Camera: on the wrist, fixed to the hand. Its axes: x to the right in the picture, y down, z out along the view.
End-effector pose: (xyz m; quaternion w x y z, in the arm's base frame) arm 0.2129 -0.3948 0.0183 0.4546 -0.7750 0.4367 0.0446
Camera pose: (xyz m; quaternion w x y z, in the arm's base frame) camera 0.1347 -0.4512 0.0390 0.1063 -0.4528 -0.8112 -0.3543
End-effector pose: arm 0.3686 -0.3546 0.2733 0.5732 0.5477 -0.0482 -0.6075
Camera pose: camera 0.4551 -0.3112 0.2921 0.5892 0.0121 -0.4761 0.6527
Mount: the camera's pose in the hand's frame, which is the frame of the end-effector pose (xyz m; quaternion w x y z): -0.0218 0.0539 -0.0796 0.0292 -0.0049 -0.1204 -0.9923
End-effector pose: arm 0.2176 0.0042 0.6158 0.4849 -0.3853 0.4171 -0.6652
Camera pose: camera 0.1671 0.0299 0.5351 0.5976 0.5076 0.4253 0.4521
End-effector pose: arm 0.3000 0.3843 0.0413 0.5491 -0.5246 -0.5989 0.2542
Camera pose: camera 0.3891 0.3602 0.0066 0.1936 0.6069 -0.6054 -0.4772
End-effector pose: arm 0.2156 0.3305 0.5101 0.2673 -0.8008 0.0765 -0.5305
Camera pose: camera 0.1441 0.2662 0.4884 0.5133 0.1645 0.8220 0.1839
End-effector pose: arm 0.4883 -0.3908 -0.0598 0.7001 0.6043 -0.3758 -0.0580
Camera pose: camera 0.5002 -0.3011 -0.0208 0.0794 -0.3801 -0.5047 0.7710
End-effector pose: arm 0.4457 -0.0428 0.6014 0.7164 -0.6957 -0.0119 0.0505
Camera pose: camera 0.4280 -0.1225 0.5462 0.0662 -0.0059 -0.7772 -0.6257
